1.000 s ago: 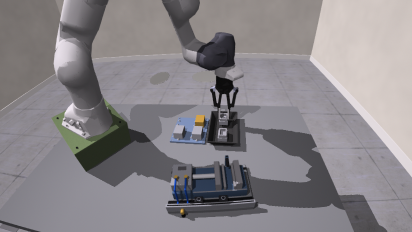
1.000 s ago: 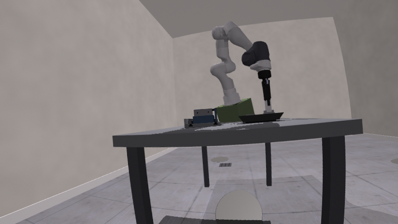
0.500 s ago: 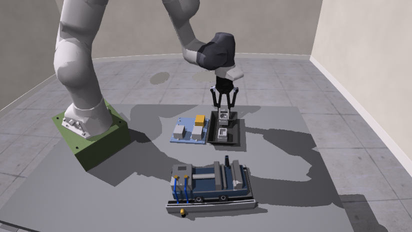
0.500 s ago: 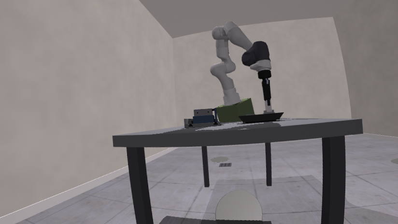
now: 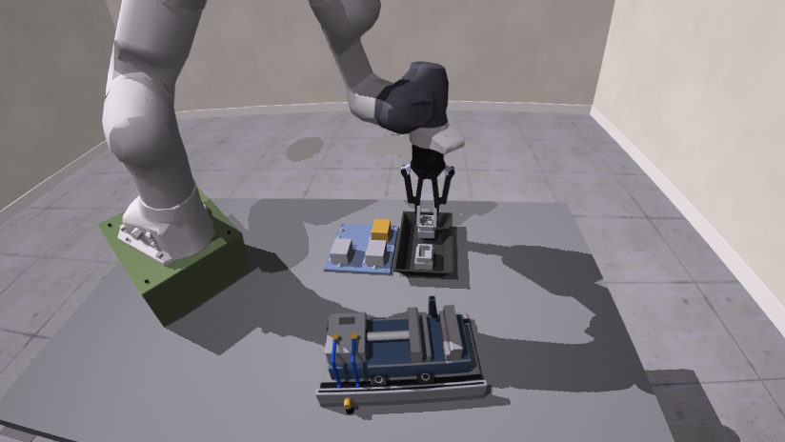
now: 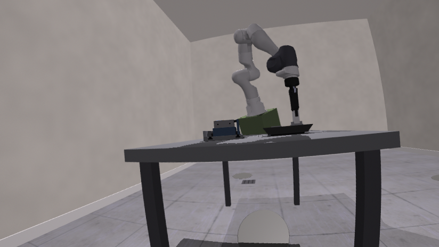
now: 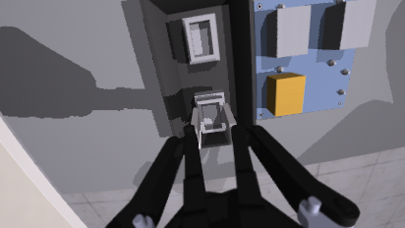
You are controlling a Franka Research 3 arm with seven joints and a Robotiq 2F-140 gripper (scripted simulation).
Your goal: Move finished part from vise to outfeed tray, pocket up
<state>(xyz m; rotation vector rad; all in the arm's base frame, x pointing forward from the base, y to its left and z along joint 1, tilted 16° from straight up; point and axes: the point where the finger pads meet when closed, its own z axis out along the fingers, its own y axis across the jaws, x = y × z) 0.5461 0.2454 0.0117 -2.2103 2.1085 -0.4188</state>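
Now: hand 120 mm past the orange block, 60 mm above it and 10 mm to the left of it. Also, from my hand: blue fixture plate (170 mm behind, 80 mm below, 60 mm to the right); then vise (380 mm to the right, 40 mm below, 20 mm behind).
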